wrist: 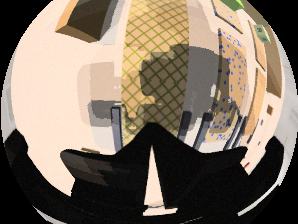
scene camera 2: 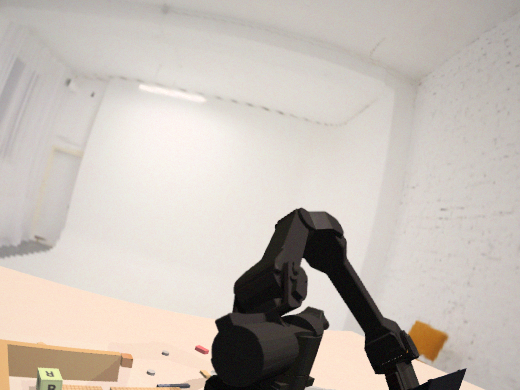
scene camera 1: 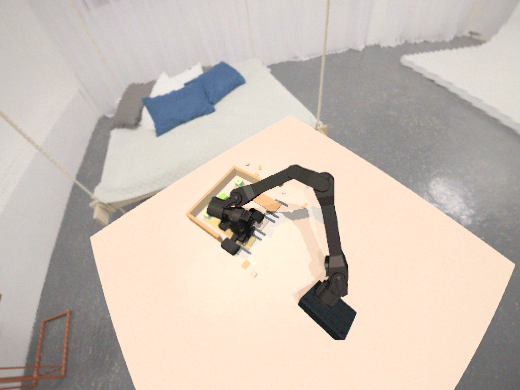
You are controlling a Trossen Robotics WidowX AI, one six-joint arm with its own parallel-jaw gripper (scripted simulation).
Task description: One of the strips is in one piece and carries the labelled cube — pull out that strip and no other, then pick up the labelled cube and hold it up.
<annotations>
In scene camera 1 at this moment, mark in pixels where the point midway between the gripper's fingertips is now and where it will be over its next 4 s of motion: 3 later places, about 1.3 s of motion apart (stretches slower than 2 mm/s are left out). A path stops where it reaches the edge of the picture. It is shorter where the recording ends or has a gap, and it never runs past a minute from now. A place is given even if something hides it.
The gripper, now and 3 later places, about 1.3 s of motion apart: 246, 240; 254, 245; 266, 253; 279, 262
</annotations>
